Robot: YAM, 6 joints.
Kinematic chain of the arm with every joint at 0, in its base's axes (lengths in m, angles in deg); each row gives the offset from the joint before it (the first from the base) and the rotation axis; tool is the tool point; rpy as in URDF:
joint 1: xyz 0 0 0.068 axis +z
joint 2: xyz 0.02 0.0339 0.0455 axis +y
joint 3: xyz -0.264 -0.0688 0 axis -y
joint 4: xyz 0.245 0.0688 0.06 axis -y
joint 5: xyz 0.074 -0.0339 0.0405 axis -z
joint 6: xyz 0.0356 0 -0.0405 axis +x
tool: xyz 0 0 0 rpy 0 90 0
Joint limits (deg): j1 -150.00..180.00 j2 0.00..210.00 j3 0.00..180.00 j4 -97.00..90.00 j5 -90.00..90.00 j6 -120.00..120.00
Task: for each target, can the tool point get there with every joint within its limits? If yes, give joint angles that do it. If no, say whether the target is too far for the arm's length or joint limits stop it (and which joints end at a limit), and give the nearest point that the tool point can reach.
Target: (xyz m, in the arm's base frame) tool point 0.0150 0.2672 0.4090
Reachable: yes | joints 84.45 67.56 54.28 40.50 -17.82 -15.34
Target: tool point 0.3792 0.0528 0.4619
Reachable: yes | joints 2.88 97.62 97.60 18.24 -70.92 97.08
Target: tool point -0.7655 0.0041 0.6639
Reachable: no: too far | nearest point -0.5235 0.0028 0.4852 | short by 0.301 m
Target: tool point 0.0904 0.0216 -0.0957
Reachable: yes | joints -8.09 173.80 43.56 -41.62 -73.12 95.09
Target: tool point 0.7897 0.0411 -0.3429
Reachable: no: too far | nearest point 0.5584 0.0291 -0.2043 | short by 0.270 m
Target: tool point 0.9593 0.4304 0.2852
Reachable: no: too far | nearest point 0.5815 0.2609 0.2163 | short by 0.420 m
